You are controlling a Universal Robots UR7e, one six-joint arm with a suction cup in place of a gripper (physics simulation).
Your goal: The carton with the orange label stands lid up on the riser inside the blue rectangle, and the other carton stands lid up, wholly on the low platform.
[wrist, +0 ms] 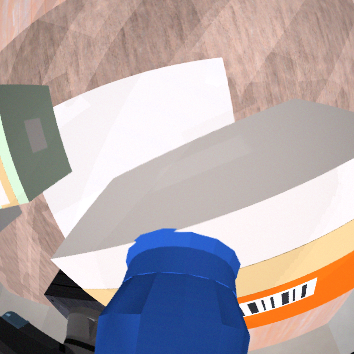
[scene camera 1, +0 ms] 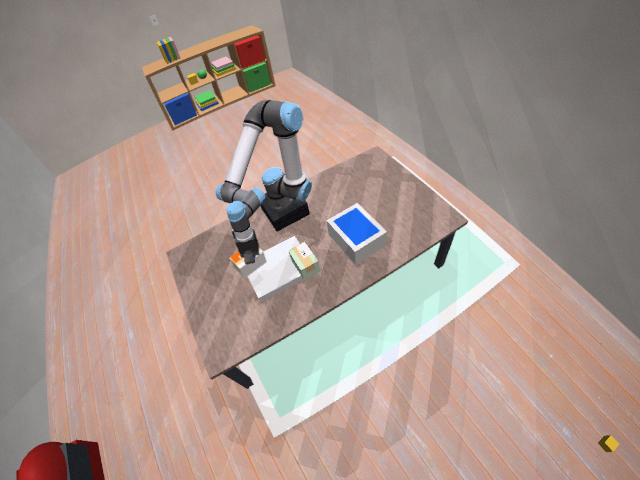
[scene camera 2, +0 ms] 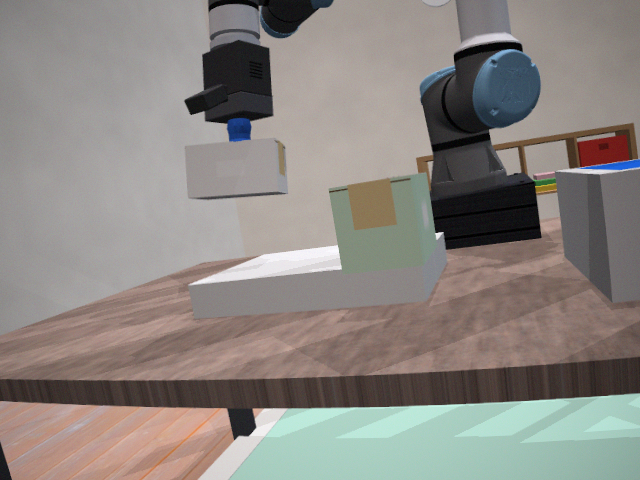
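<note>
The white carton with the orange label (scene camera 1: pixel 248 267) (scene camera 2: pixel 232 170) (wrist: pixel 200 185) hangs nearly level from my gripper's blue suction cup (scene camera 2: pixel 239 138) (wrist: pixel 180 245). In the wrist view the cup is on the face with the tan tape and the orange barcode label. The carton is in the air, with a gap above the low white platform (scene camera 1: pixel 273 273) (scene camera 2: pixel 310 294) (wrist: pixel 150 110). The green carton (scene camera 1: pixel 305 260) (scene camera 2: pixel 382 248) (wrist: pixel 15 110) stands upright at the platform's right end, tape on top; I cannot tell whether it overhangs. The riser (scene camera 1: pixel 369 248) (scene camera 2: pixel 620 232) has a blue rectangle (scene camera 1: pixel 355 226) on top.
The wooden table (scene camera 1: pixel 222 320) (scene camera 2: pixel 289 341) carries the platform, the riser and the arm's black base (scene camera 1: pixel 286 214) (scene camera 2: pixel 485 219). The base stands behind the platform and riser. A shelf unit (scene camera 1: pixel 155 93) stands by the far wall.
</note>
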